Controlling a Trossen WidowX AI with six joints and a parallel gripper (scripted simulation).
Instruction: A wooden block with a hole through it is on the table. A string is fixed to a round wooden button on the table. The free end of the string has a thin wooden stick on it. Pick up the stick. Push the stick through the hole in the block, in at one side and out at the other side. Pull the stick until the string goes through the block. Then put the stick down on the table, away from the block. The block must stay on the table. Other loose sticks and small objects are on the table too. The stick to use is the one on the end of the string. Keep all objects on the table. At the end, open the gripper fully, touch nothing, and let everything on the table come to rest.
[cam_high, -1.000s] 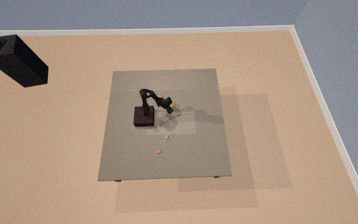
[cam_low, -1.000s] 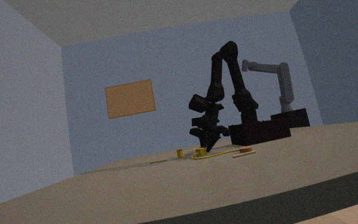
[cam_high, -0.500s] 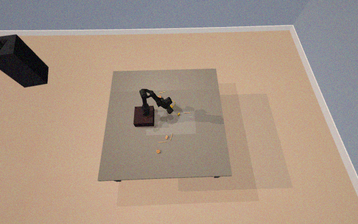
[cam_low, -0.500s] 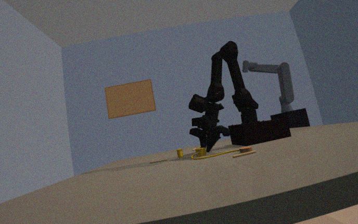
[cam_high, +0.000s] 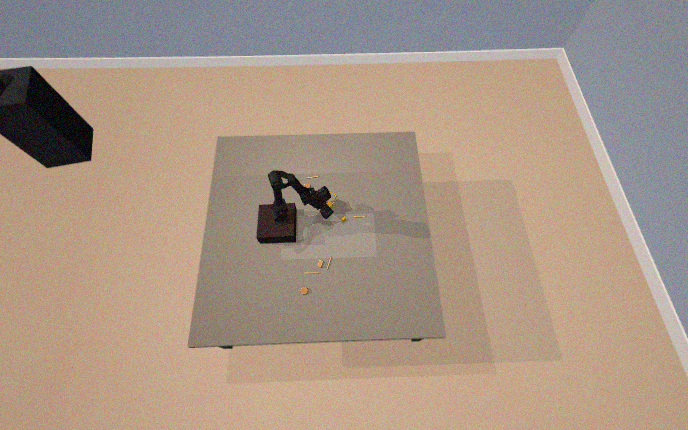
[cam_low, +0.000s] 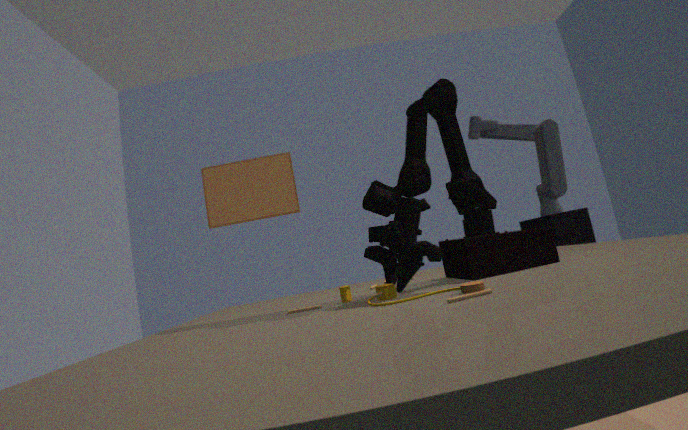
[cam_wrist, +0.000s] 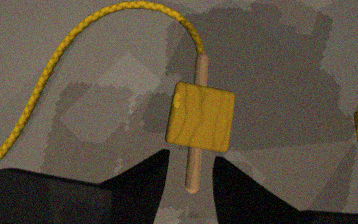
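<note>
The thin wooden stick is 3 cm ahead of my gripper tip and 2 cm to the left of it. From my gripper tip the other things lie so: round wooden button: 8 cm behind, 17 cm to the left.
</note>
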